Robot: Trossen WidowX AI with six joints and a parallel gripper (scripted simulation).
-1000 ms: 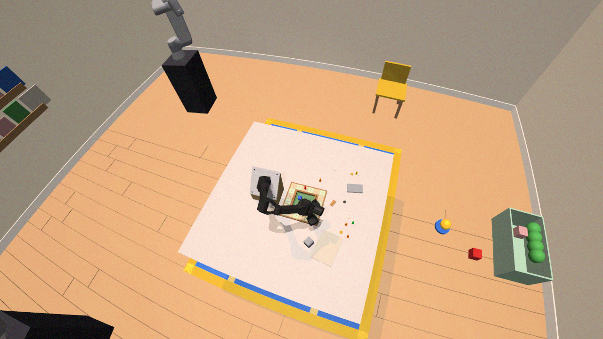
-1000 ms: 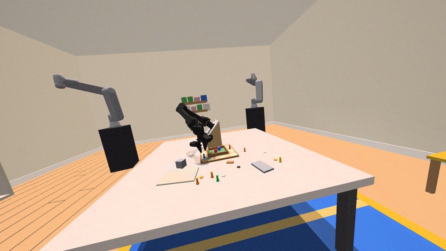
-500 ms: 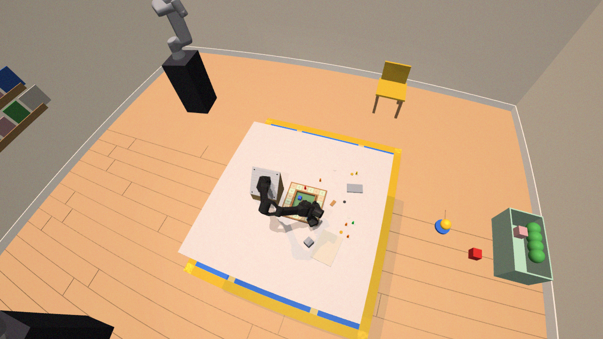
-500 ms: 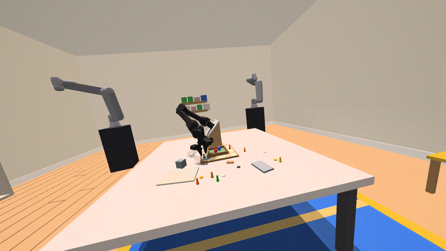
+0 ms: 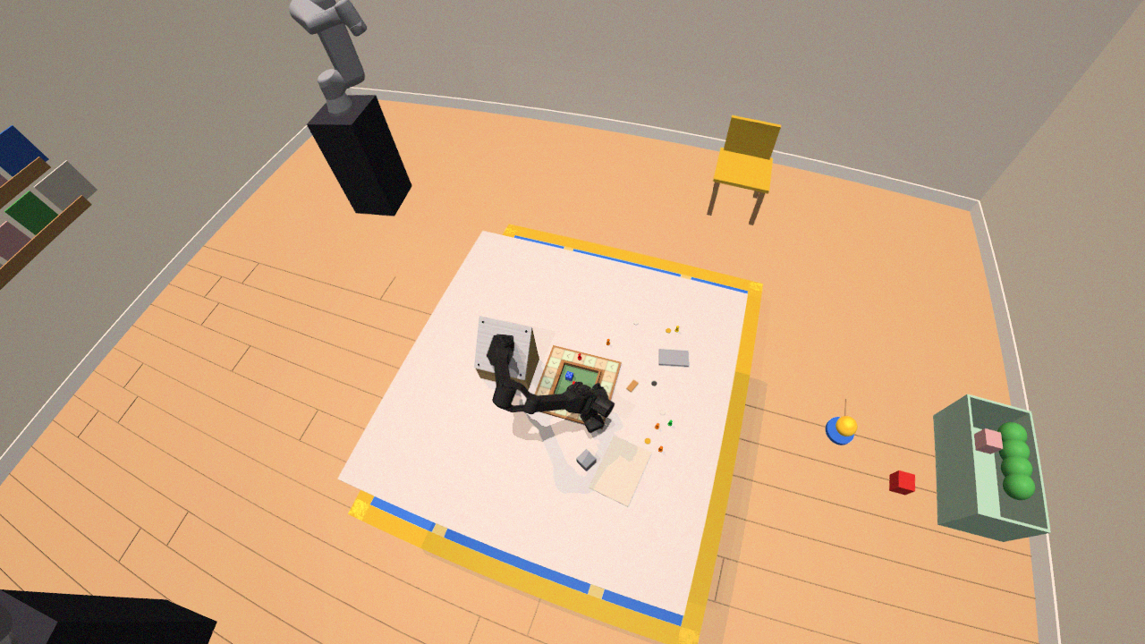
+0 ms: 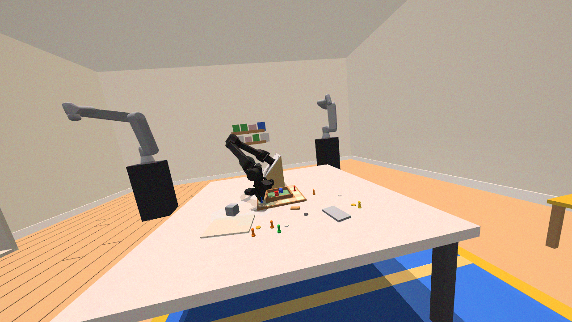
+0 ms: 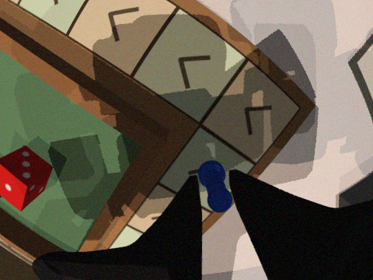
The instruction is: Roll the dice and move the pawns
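Now: gripper tip 16 cm short of the brown block, 15 cm to the right of it and 2 cm above it. Also, from my gripper tip: blue pawn 1 cm above; then green tray 12 cm to the left, 6 cm behind, 1 cm below; then grey cube 17 cm to the right, 3 cm ahead.
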